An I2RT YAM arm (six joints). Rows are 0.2 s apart.
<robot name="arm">
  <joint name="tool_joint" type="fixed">
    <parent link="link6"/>
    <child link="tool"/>
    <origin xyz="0 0 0" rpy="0 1.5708 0"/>
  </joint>
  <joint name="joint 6" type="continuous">
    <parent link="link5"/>
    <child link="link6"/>
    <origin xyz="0.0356 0 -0.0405"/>
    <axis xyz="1 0 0"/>
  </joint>
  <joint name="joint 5" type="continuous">
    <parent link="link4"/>
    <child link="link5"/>
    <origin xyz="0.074 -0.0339 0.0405"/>
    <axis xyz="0 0 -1"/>
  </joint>
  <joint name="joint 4" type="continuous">
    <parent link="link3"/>
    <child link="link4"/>
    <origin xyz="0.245 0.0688 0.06"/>
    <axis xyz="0 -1 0"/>
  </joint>
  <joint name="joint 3" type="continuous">
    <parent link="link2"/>
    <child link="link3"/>
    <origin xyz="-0.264 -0.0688 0"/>
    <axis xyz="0 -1 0"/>
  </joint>
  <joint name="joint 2" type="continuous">
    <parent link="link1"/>
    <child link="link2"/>
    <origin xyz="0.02 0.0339 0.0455"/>
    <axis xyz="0 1 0"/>
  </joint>
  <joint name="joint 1" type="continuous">
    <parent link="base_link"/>
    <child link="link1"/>
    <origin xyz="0 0 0.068"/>
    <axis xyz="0 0 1"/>
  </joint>
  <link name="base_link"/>
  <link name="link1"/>
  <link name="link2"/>
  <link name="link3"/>
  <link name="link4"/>
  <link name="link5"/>
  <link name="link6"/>
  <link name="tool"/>
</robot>
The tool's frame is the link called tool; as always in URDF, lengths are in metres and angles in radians. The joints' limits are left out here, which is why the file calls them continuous.
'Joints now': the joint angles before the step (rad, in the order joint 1, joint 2, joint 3, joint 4, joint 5, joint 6). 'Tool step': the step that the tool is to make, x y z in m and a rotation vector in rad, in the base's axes. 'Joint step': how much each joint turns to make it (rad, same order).
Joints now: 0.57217, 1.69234, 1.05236, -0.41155, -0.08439, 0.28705
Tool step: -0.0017, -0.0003, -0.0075, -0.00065, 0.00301, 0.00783
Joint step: 0.00156, 0.00711, -0.02364, 0.02744, -0.00405, -0.00493
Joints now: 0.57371, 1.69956, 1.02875, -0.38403, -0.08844, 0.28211
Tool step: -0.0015, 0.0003, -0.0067, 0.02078, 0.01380, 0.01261
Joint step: 0.00024, 0.00791, -0.02066, 0.02841, -0.02780, 0.00156
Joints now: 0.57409, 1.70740, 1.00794, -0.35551, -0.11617, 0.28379
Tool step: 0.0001, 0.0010, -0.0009, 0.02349, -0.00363, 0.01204
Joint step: 0.00009, 0.00041, -0.00766, 0.02369, -0.02135, -0.00148
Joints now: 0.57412, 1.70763, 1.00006, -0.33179, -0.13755, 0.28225
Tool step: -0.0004, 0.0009, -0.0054, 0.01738, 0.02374, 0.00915
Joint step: -0.00008, 0.01327, -0.00684, 0.01050, -0.02840, 0.00590
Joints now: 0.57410, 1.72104, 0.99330, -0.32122, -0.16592, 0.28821
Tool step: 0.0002, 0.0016, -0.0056, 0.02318, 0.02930, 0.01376
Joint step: -0.00025, 0.01778, -0.00242, 0.00917, -0.03768, 0.00537
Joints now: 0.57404, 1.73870, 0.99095, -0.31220, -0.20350, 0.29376
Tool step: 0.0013, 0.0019, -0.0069, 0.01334, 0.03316, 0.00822
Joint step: -0.00043, 0.02629, 0.00415, 0.00296, -0.02977, 0.00661
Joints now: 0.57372, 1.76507, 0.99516, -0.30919, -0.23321, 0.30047
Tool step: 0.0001, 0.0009, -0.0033, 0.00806, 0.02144, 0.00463
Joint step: 0.00020, 0.01210, 0.00210, -0.00247, -0.01835, 0.00481
